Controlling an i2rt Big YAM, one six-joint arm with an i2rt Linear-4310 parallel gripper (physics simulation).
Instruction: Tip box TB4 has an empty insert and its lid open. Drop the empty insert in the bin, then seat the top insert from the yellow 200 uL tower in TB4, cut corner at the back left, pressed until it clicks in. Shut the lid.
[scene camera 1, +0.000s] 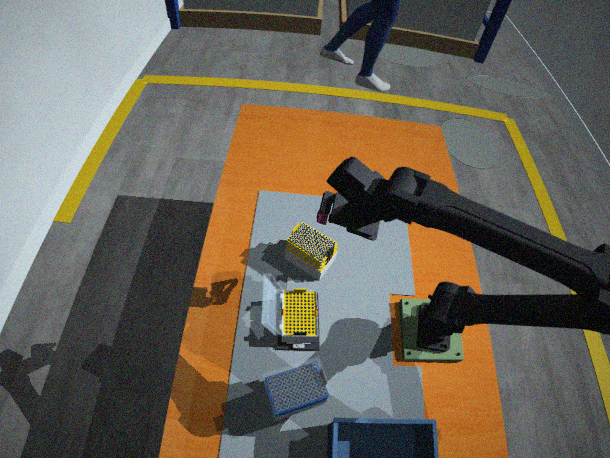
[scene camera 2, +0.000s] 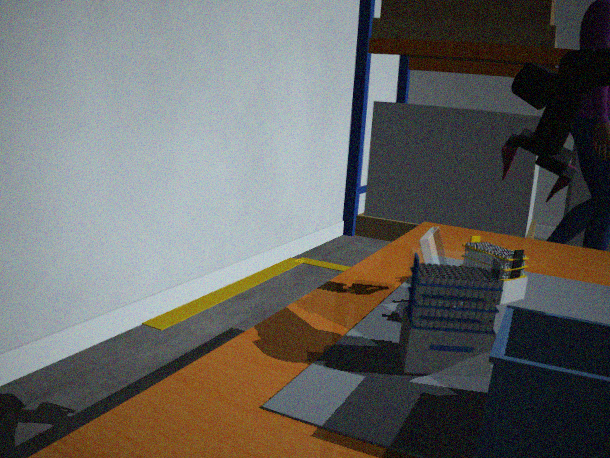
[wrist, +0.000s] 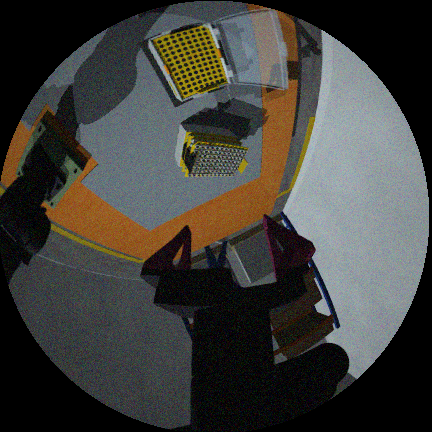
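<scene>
Tip box TB4 (scene camera 1: 300, 339) stands mid-mat, holding a yellow insert (scene camera 1: 300, 312) (wrist: 192, 62) with empty holes. Its clear lid (scene camera 1: 270, 305) (scene camera 2: 431, 245) (wrist: 252, 50) stands open on the side away from the arm base. The yellow tower (scene camera 1: 312, 245) (scene camera 2: 495, 257) (wrist: 217, 159) stands behind TB4, turned at an angle, with tips in its top insert. The bin (scene camera 1: 385, 421) (scene camera 2: 550, 369) is at the near edge in scene camera 1. My gripper (scene camera 1: 347, 227) (scene camera 2: 526, 190) (wrist: 225, 223) is open and empty, high above the table, beyond and to the side of the yellow tower.
A blue tip tower (scene camera 1: 297, 390) (scene camera 2: 455, 300) stands between TB4 and the bin. The arm's green base plate (scene camera 1: 410, 322) is on the right in scene camera 1. A person (scene camera 1: 375, 40) (scene camera 2: 592, 150) is beyond the table, near shelving.
</scene>
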